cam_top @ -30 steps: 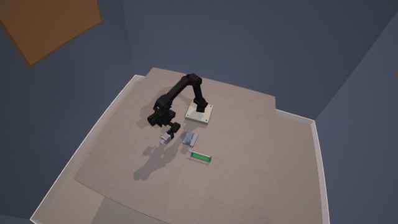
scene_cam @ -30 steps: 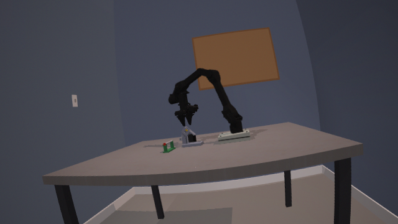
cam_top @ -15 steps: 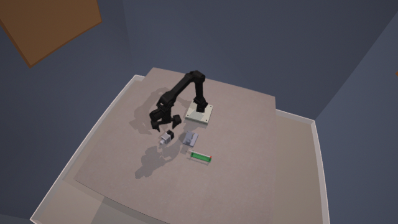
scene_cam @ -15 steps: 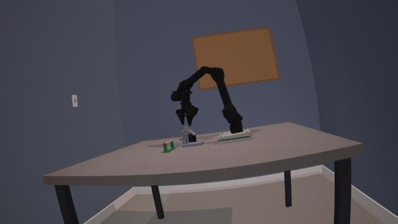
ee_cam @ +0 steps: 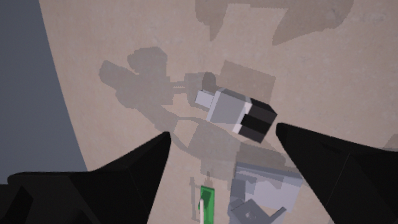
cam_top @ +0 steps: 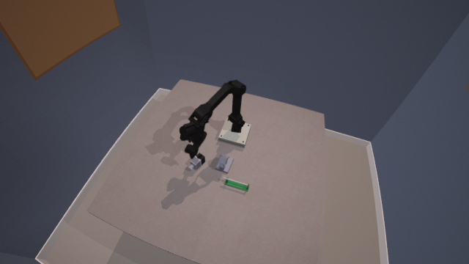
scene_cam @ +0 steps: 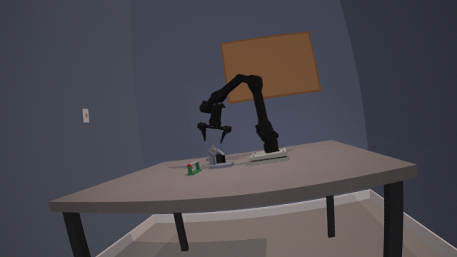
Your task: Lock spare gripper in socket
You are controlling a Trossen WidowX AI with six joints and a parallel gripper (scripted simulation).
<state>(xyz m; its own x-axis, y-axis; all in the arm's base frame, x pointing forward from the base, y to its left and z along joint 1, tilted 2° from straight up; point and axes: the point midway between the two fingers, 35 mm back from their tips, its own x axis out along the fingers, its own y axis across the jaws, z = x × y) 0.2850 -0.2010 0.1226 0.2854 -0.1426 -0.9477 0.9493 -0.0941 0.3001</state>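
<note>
Right now my gripper tip is 100 mm above the spare gripper. From my gripper tip the other things lie so: mount block (20 mm behind, 160 mm to the left, 70 mm below); green cradle (90 mm ahead, 260 mm to the left, 100 mm below).
</note>
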